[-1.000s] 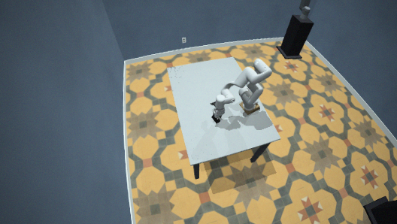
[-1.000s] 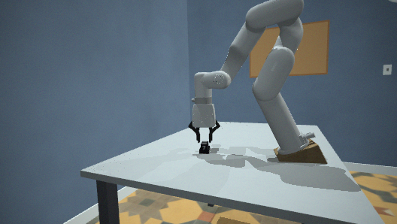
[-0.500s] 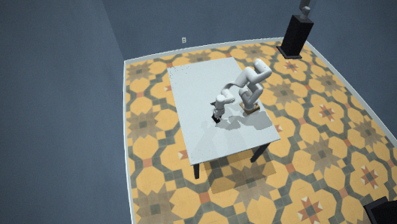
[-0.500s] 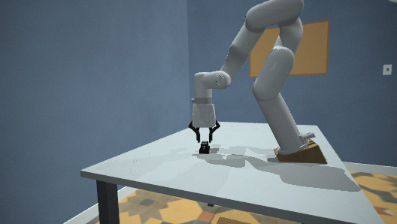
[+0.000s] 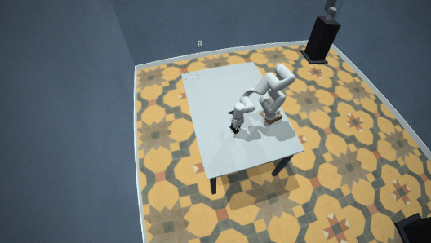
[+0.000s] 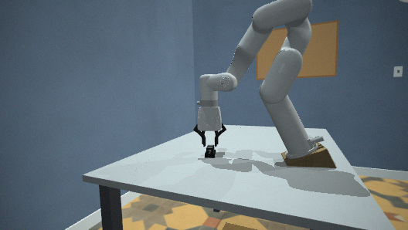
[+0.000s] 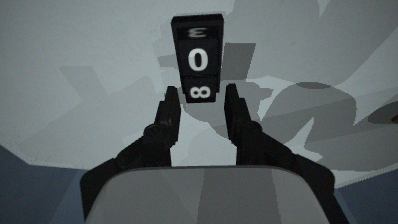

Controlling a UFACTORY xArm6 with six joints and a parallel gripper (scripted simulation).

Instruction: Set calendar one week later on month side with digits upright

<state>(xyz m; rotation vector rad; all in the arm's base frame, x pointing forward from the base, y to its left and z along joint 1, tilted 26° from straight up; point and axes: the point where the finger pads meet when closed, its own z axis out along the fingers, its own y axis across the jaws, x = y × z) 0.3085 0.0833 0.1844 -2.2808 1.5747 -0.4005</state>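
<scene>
The black calendar tray is 6 cm below my hand, 2 cm to the right of it and 1 cm ahead of it.
</scene>
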